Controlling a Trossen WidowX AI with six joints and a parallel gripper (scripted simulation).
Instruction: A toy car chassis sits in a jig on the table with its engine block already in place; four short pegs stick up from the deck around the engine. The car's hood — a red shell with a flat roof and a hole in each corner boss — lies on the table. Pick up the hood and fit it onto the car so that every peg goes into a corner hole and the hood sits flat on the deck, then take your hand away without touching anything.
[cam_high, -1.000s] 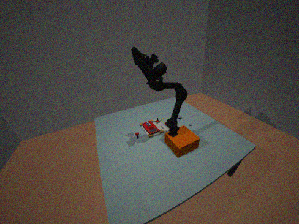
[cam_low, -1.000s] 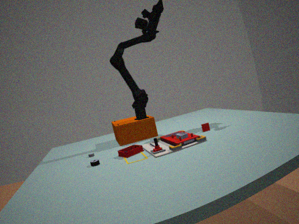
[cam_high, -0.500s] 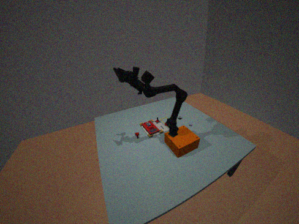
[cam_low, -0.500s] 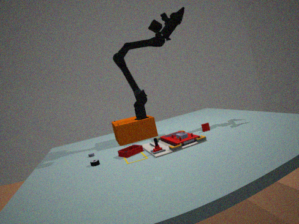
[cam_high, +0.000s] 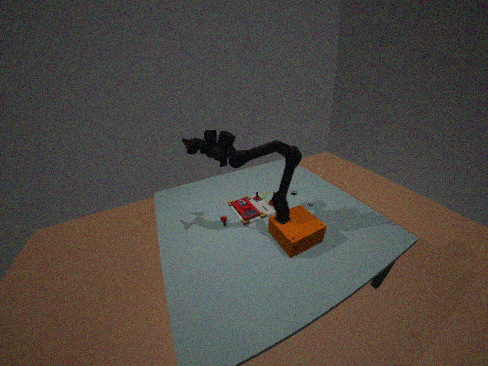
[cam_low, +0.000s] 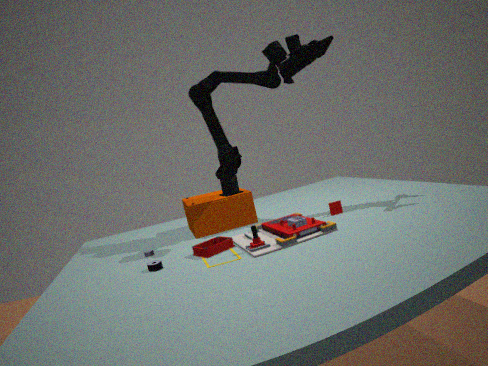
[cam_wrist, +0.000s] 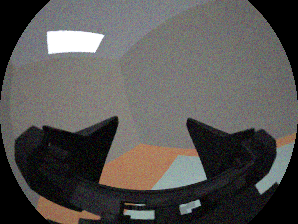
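My gripper tip is now 530 mm above the red hood, 480 mm to the left of it and 110 mm past it.
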